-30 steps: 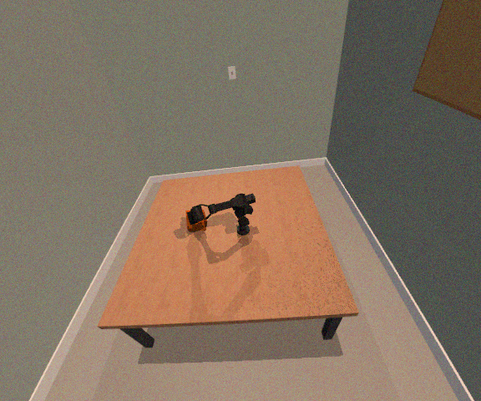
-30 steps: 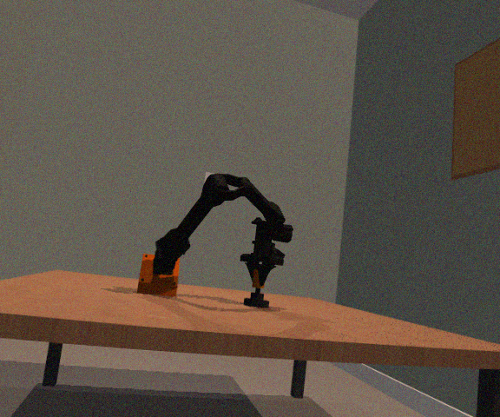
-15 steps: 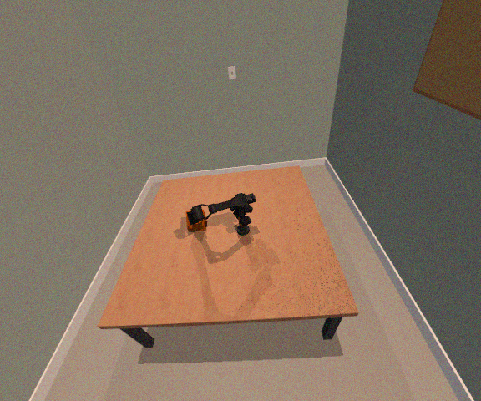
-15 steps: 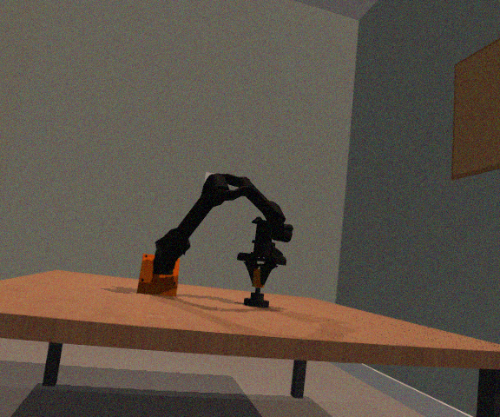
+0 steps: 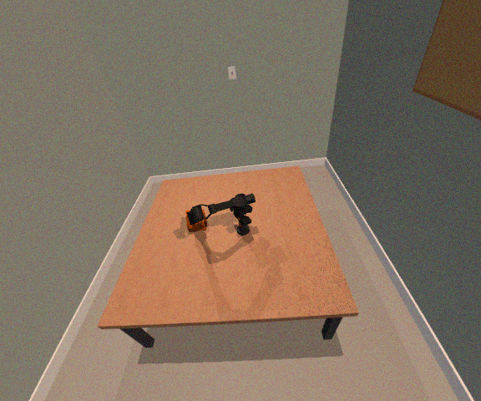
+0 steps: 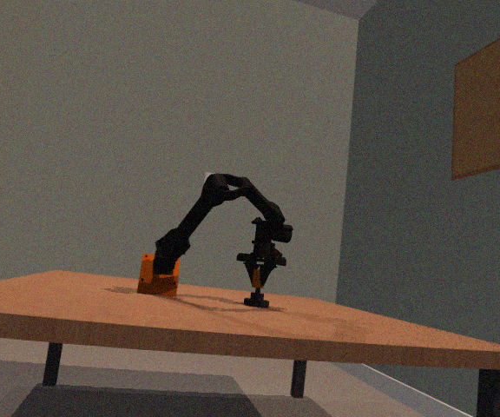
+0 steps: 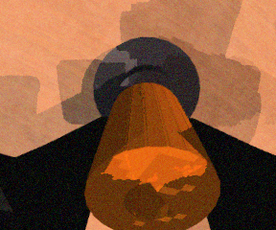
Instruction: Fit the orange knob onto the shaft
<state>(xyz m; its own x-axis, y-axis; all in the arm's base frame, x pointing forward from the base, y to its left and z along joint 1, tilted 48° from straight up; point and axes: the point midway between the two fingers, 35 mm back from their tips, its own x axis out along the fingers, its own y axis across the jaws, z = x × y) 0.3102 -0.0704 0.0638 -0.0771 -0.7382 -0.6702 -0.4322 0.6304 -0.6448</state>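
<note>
Now: the orange knob 2 cm above my gripper tip. Also, from my gripper tip: pedestal (4 cm below).
</note>
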